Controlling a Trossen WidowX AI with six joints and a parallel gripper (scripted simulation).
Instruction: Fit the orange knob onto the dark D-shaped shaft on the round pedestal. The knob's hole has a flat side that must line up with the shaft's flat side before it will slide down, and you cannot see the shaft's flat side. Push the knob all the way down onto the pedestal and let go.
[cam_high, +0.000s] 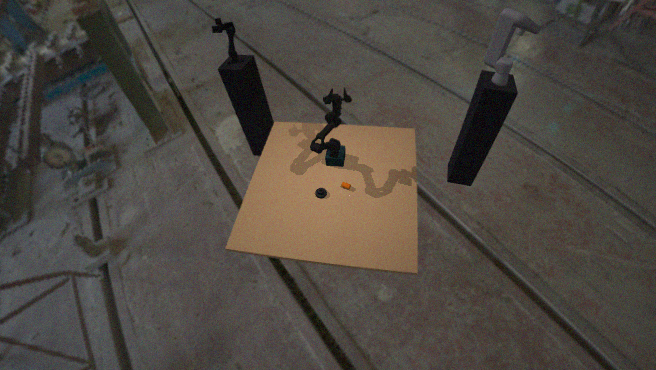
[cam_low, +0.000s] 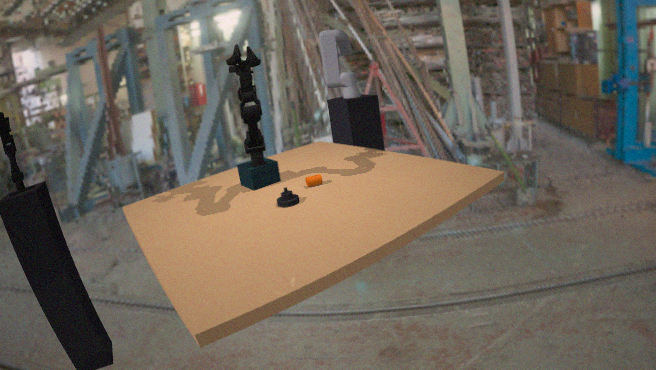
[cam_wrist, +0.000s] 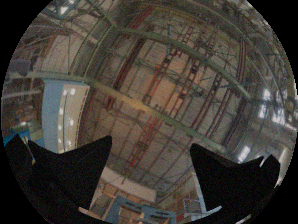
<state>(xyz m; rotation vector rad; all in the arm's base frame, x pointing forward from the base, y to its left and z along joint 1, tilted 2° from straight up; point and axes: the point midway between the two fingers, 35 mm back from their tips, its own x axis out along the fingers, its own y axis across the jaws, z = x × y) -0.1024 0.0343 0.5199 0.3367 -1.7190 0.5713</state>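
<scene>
Now: the orange knob 320 mm ahead of my gripper tip, 110 mm to the left of it and 630 mm below it. Also, from my gripper tip: pedestal (420 mm ahead, 60 mm to the right, 620 mm below).
</scene>
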